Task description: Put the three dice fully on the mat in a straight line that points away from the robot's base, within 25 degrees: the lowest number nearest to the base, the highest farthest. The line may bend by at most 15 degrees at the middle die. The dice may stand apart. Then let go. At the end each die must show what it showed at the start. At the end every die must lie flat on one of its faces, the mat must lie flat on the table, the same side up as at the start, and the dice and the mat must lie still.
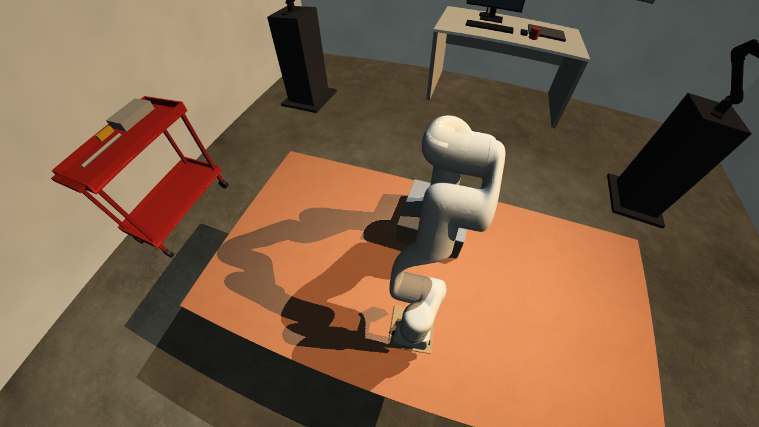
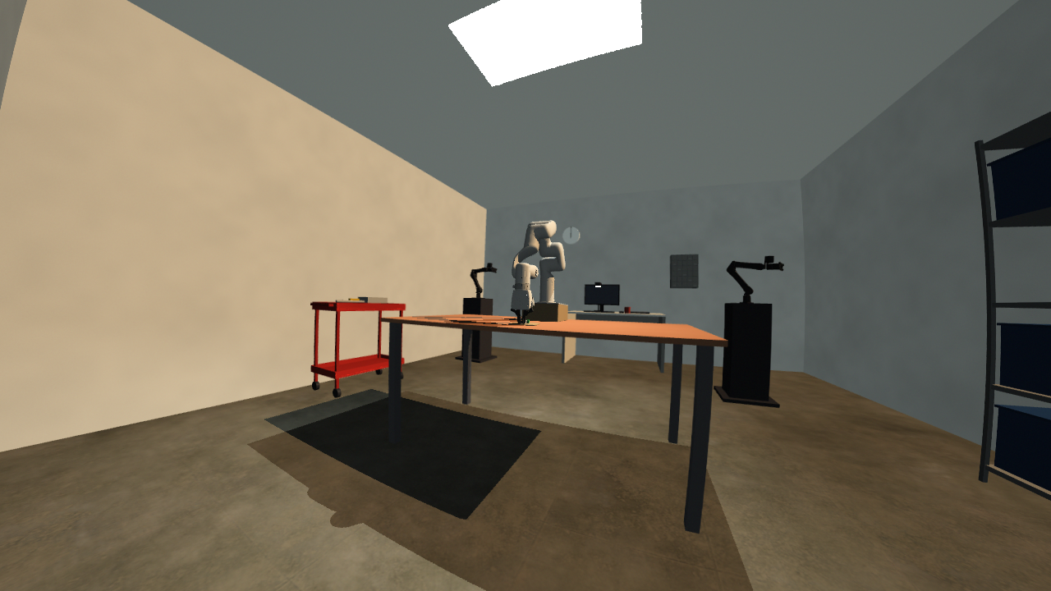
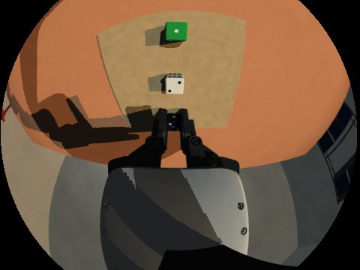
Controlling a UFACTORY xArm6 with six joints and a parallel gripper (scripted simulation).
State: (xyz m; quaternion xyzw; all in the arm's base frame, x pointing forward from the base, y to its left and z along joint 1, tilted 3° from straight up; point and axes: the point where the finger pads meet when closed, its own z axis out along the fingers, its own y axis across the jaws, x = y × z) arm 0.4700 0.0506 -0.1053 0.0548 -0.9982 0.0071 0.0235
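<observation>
My gripper is now 1 cm above the black die. From my hand the other things lie so: green die: 10 cm behind, 1 cm to the right, 1 cm below; then white die: 5 cm behind, 1 cm to the right, 1 cm below; then tan mat: 5 cm behind, 2 cm below, 1 cm to the right.
</observation>
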